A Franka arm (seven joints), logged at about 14 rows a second.
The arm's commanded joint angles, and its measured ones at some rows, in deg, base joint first. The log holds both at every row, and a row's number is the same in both.
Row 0, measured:
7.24, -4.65, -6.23, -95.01, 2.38, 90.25, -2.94
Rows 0 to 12, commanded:
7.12, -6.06, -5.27, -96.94, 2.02, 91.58, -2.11
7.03, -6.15, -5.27, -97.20, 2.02, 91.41, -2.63
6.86, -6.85, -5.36, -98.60, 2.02, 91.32, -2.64
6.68, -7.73, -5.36, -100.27, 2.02, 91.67, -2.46
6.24, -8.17, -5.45, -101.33, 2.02, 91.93, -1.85
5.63, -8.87, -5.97, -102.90, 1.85, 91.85, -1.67
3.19, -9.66, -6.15, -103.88, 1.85, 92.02, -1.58
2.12, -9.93, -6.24, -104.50, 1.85, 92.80, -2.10
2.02, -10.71, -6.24, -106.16, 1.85, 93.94, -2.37
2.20, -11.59, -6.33, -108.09, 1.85, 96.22, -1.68
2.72, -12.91, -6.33, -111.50, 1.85, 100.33, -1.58
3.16, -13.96, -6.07, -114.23, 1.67, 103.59, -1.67
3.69, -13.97, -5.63, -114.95, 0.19, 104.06, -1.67
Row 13, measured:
2.65, -10.59, -6.44, -109.32, 2.06, 100.02, -2.37
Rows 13 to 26, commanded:
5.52, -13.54, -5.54, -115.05, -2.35, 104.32, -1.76
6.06, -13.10, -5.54, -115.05, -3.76, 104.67, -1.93
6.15, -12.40, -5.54, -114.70, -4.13, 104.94, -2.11
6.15, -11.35, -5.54, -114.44, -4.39, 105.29, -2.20
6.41, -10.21, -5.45, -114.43, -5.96, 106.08, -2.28
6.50, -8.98, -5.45, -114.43, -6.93, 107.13, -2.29
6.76, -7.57, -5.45, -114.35, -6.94, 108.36, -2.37
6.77, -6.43, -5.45, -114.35, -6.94, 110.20, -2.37
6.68, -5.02, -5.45, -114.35, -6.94, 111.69, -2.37
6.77, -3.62, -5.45, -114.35, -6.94, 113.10, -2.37
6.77, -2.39, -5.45, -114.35, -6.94, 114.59, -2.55
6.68, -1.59, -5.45, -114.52, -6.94, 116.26, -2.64
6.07, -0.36, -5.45, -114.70, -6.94, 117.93, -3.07
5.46, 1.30, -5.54, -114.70, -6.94, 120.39, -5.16
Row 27, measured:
6.32, -0.54, -5.48, -114.03, -6.14, 116.39, -2.84
